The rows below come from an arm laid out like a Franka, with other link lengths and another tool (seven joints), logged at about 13 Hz.
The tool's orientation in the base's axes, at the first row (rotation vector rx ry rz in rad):
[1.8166, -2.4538, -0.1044]
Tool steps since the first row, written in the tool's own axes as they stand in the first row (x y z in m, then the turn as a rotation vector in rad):
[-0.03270, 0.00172, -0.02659, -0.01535, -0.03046, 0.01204]
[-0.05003, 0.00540, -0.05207, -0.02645, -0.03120, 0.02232]
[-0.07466, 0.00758, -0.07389, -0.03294, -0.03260, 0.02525]
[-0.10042, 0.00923, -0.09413, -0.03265, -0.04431, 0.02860]
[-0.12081, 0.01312, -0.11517, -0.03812, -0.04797, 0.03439]
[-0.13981, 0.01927, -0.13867, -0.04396, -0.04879, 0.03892]
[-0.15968, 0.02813, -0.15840, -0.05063, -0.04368, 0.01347]
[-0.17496, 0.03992, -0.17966, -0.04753, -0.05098, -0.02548]
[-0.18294, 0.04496, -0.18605, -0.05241, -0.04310, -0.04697]
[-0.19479, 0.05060, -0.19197, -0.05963, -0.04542, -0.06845]
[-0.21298, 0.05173, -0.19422, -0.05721, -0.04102, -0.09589]
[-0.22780, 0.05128, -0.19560, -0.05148, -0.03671, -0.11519]
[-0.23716, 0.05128, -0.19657, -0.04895, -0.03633, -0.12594]
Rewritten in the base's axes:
[0.01079, 0.03169, 0.02566, 0.03208, 0.00583, -0.01565]
[0.01513, 0.04926, 0.05087, 0.03488, 0.01627, -0.02627]
[0.02261, 0.07338, 0.07208, 0.03777, 0.02208, -0.02952]
[0.03075, 0.09843, 0.09162, 0.04845, 0.01840, -0.03408]
[0.03529, 0.11900, 0.11236, 0.05288, 0.02258, -0.04039]
[0.03755, 0.13889, 0.13582, 0.05485, 0.02794, -0.04515]
[0.03707, 0.16042, 0.15579, 0.05474, 0.03573, -0.01950]
[0.03264, 0.17841, 0.17773, 0.06507, 0.03050, 0.01852]
[0.03087, 0.18749, 0.18439, 0.06136, 0.03740, 0.04058]
[0.02960, 0.20045, 0.19053, 0.06803, 0.04356, 0.06147]
[0.03406, 0.21817, 0.19236, 0.06617, 0.04244, 0.08928]
[0.03894, 0.23221, 0.19325, 0.06253, 0.03815, 0.10909]
[0.04176, 0.24116, 0.19394, 0.06262, 0.03581, 0.11989]

